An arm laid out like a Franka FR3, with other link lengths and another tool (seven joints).
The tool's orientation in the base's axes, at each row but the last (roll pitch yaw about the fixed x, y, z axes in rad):
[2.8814, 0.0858, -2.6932]
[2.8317, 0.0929, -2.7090]
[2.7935, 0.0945, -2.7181]
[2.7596, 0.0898, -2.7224]
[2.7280, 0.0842, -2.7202]
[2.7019, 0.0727, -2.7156]
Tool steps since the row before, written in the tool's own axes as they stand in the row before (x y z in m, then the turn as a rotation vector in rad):
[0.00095, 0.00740, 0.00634, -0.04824, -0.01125, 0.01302]
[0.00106, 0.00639, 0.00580, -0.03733, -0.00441, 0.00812]
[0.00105, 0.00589, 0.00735, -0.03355, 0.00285, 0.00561]
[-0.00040, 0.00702, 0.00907, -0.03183, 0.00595, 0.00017]
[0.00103, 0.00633, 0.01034, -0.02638, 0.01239, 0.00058]
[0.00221, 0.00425, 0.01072, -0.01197, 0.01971, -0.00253]
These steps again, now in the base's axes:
[-0.00433, 0.00766, -0.00429, 0.04777, 0.01463, -0.01129]
[-0.00395, 0.00683, -0.00366, 0.03523, 0.01437, -0.00558]
[-0.00384, 0.00709, -0.00498, 0.02893, 0.01808, -0.00112]
[-0.00319, 0.00941, -0.00574, 0.02652, 0.01793, 0.00491]
[-0.00448, 0.00890, -0.00699, 0.01891, 0.02116, 0.00665]
[-0.00496, 0.00698, -0.00803, 0.00324, 0.01987, 0.01152]

